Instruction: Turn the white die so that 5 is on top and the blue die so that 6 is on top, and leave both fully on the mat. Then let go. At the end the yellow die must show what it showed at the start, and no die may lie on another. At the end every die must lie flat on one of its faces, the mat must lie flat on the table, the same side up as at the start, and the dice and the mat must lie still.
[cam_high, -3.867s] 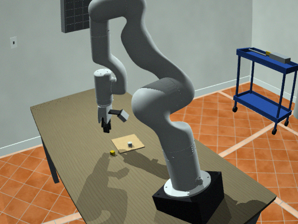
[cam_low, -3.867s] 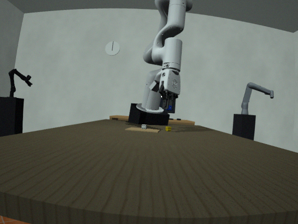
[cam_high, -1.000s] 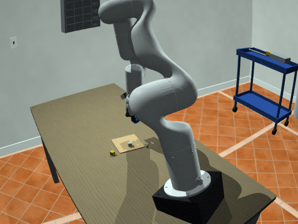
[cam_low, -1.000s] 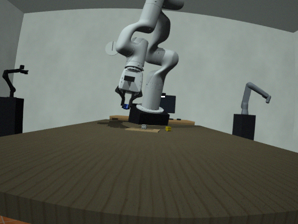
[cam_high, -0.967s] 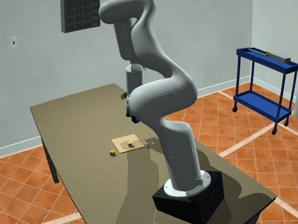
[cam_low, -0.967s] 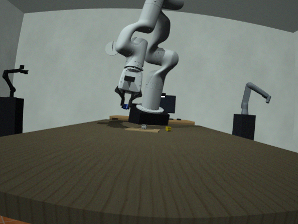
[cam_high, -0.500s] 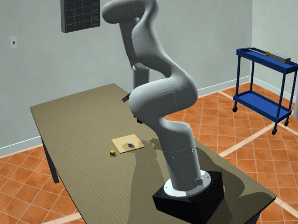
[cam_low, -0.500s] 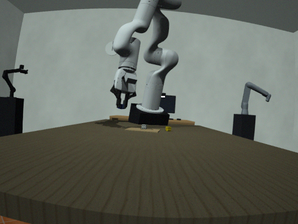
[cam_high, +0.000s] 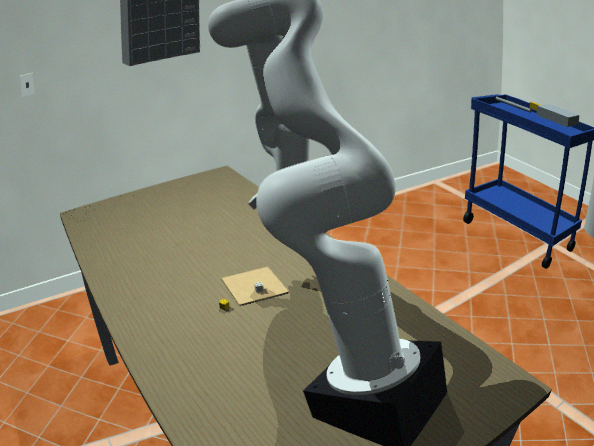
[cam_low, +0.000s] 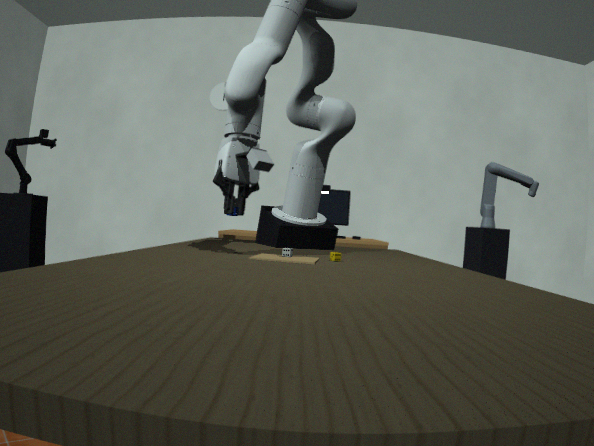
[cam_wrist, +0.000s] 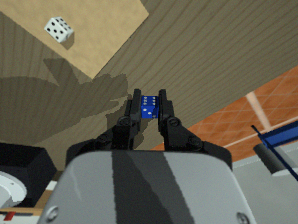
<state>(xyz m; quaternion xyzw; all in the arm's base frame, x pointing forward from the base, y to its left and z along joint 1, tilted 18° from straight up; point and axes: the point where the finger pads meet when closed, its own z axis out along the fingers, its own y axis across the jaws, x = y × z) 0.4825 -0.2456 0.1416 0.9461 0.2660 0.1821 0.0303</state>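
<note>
The blue die lies 1 cm below my hand. The rest, counted from my hand: white die: 13 cm to the left, 10 cm below, 1 cm behind; then tan mat: 12 cm to the left, 11 cm below, 2 cm ahead; then yellow die: 25 cm to the left, 10 cm below, 1 cm behind.
</note>
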